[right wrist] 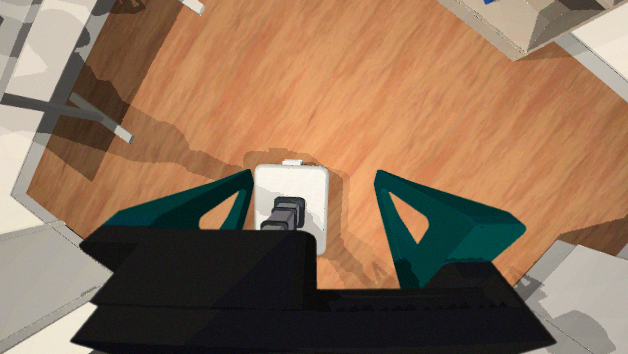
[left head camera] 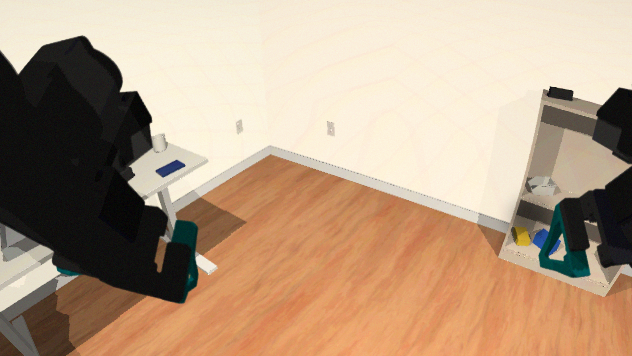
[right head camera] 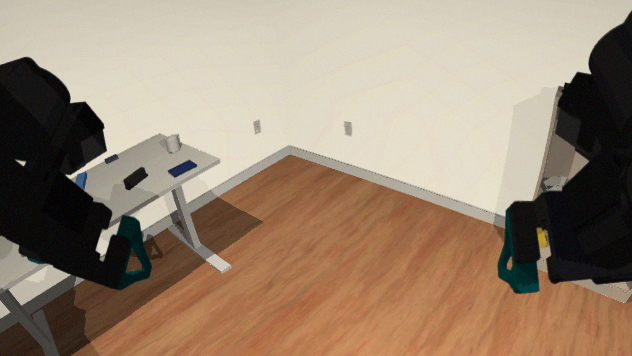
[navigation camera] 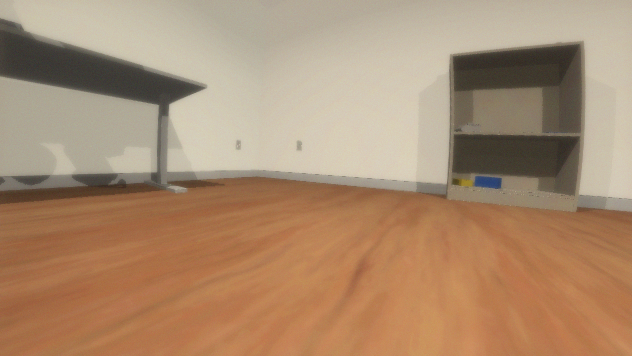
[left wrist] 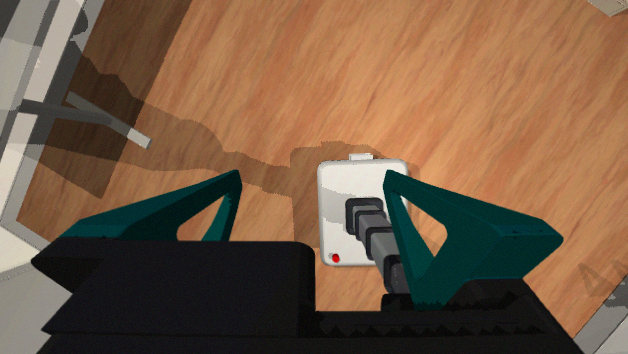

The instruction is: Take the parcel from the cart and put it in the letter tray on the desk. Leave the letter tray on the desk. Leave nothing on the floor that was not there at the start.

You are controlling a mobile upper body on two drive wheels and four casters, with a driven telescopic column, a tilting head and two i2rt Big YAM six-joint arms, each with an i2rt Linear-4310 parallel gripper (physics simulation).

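Places are measured from the left arm's base along level axes (x back, y right, z up), in centimetres.
Pixels of known places: left gripper, fingertip midpoint: (left head camera: 155, 271) (right head camera: 117, 263) (left wrist: 312, 177); right gripper, fingertip midpoint: (right wrist: 313, 176) (left head camera: 573, 257) (right head camera: 540, 267).
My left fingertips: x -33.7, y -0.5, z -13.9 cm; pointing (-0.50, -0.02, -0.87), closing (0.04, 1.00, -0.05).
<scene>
Behind a point stands the place of what it marks.
The parcel and the cart do not show in these views. The white desk (left head camera: 190, 156) {z -69.0, x -166.5, y -59.1 cm} (right head camera: 202, 157) {z -69.0, x -165.8, y -59.1 cm} (navigation camera: 175, 86) {z -71.5, x -158.1, y -67.9 cm} stands at the left of both head views. Part of a grey tray (left head camera: 15, 244) {z -63.3, x -81.5, y -115.3 cm}, seemingly the letter tray, shows on the desk at the left edge of the left head view, mostly hidden by the left arm. My left gripper (left wrist: 312, 177) {z -13.9, x -33.7, y -0.5 cm} is open and empty, its teal fingers wide apart, in front of the desk in the head views. My right gripper (right wrist: 313, 176) {z -13.4, x -34.4, y 43.7 cm} is open and empty, in front of the bookshelf at the right of the head views.
A white mug (left head camera: 159, 143) {z -63.5, x -173.2, y -81.0 cm} (right head camera: 173, 144) {z -63.8, x -173.3, y -80.8 cm}, a dark blue item (left head camera: 170, 168) {z -67.8, x -152.0, y -64.9 cm} (right head camera: 182, 168) {z -67.8, x -152.1, y -64.9 cm} and a black item (right head camera: 135, 178) {z -65.7, x -139.0, y -88.1 cm} lie on the desk. A beige bookshelf (left head camera: 533, 150) {z -63.3, x -162.1, y 123.2 cm} (navigation camera: 450, 125) {z -87.2, x -168.0, y 124.9 cm} holds yellow (left head camera: 521, 236) {z -126.5, x -165.7, y 136.7 cm} and blue (navigation camera: 488, 182) {z -127.2, x -155.2, y 151.2 cm} things. The desk's leg foot (right head camera: 218, 262) juts out.
</scene>
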